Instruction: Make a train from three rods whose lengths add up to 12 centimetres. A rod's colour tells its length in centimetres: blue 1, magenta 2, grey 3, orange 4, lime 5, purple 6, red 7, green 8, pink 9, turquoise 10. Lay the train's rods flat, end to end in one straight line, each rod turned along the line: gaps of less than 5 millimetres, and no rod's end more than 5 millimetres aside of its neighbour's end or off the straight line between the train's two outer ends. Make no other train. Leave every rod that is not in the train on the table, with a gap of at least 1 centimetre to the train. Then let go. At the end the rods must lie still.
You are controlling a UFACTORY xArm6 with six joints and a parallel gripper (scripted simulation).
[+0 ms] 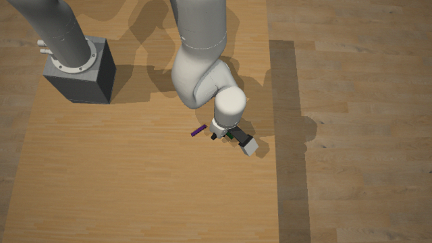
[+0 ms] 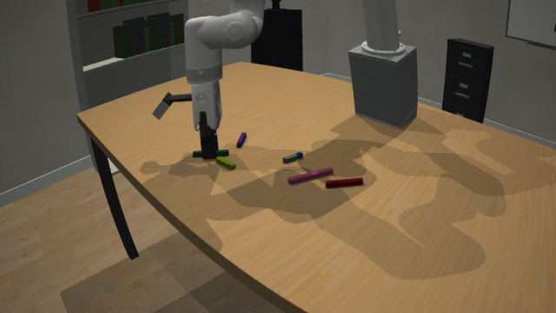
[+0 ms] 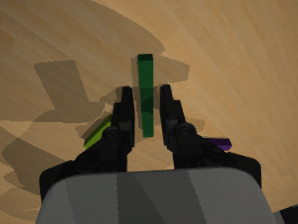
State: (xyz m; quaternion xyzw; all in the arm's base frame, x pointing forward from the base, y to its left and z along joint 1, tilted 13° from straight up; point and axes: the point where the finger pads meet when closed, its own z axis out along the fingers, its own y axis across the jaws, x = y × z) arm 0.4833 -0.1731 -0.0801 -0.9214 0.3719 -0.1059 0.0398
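My hand is 2 cm above the green rod. The rest, counted from my hand: purple rod 9 cm behind, 2 cm below; then grey rod 14 cm to the left, 9 cm behind, 2 cm below; then lime rod 6 cm to the left, 2 cm below, 1 cm ahead.
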